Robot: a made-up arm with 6 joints.
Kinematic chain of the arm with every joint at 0, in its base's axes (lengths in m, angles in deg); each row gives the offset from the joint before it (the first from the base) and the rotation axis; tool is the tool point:
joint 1: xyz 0 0 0.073 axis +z
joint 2: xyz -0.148 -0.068 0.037 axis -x
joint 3: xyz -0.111 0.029 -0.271 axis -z
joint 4: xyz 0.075 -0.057 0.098 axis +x
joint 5: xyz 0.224 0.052 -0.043 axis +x
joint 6: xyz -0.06 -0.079 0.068 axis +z
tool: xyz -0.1 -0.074 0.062
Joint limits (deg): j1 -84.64..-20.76 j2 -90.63..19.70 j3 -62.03..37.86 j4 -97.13..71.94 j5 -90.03..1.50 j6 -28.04..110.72
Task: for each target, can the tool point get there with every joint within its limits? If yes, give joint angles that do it. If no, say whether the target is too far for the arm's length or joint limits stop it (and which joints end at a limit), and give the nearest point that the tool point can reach.
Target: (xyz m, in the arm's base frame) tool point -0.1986 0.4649 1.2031
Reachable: no: too far | nearest point -0.1081 0.2531 0.5126 | short by 0.728 m
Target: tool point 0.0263 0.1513 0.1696
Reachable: yes | joints -53.85 -61.96 -3.39 -84.18 -31.71 13.11
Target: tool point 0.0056 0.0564 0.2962
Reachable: yes | joints -53.56 -70.16 -17.59 -24.78 -66.91 64.08
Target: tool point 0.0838 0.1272 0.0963
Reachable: yes | joints -32.60 1.41 -24.63 0.58 -72.75 92.42
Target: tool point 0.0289 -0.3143 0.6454
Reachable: no: joint limits stop it (at a limit: joint 1, joint 2, joint 3, joint 5, joint 6) | nearest point -0.0570 -0.0911 0.4013 | short by 0.342 m
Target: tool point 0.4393 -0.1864 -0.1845
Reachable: no: joint limits stop it (at a limit: joint 1, joint 4, joint 5, joint 6) | nearest point 0.2784 -0.0341 -0.0964 | short by 0.238 m
